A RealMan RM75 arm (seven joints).
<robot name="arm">
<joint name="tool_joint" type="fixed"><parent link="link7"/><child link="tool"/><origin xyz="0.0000 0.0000 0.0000"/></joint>
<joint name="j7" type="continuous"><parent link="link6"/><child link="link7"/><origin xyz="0.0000 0.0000 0.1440"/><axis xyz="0 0 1"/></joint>
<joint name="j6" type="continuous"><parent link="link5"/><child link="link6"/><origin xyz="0.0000 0.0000 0.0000"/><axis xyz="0 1 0"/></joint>
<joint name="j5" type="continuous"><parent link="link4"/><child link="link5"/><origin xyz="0.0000 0.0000 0.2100"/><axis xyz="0 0 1"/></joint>
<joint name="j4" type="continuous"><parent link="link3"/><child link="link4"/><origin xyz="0.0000 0.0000 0.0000"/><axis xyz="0 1 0"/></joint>
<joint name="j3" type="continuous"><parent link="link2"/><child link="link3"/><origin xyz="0.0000 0.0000 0.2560"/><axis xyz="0 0 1"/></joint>
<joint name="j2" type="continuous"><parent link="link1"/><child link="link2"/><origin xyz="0.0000 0.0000 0.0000"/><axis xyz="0 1 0"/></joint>
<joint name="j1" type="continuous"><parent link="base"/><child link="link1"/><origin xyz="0.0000 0.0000 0.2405"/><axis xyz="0 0 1"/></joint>
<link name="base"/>
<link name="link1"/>
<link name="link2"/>
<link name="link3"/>
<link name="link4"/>
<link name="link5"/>
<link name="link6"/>
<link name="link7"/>
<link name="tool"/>
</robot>
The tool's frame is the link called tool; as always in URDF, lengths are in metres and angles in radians. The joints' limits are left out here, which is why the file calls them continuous.
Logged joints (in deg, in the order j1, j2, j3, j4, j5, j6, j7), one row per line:
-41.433 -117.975 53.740 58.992 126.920 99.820 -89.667
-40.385 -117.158 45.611 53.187 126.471 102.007 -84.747
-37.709 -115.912 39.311 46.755 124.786 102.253 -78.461
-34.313 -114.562 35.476 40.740 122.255 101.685 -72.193
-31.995 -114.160 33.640 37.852 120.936 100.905 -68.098
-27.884 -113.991 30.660 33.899 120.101 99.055 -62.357
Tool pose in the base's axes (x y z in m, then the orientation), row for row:
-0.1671 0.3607 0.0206 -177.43 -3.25 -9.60
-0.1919 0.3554 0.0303 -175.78 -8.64 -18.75
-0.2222 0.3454 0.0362 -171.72 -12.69 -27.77
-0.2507 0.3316 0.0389 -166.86 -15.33 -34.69
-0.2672 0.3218 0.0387 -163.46 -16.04 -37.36
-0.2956 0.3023 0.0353 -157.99 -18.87 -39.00
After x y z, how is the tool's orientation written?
As a rotation vector, in degrees.
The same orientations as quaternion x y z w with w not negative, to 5 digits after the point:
-0.99817 -0.01828 -0.05401 0.01990
-0.99283 -0.04880 -0.10590 0.02628
-0.98339 -0.07267 -0.15903 0.04873
-0.97220 -0.08932 -0.20212 0.07745
-0.96550 -0.09474 -0.22067 0.10070
-0.95480 -0.11404 -0.23569 0.14070

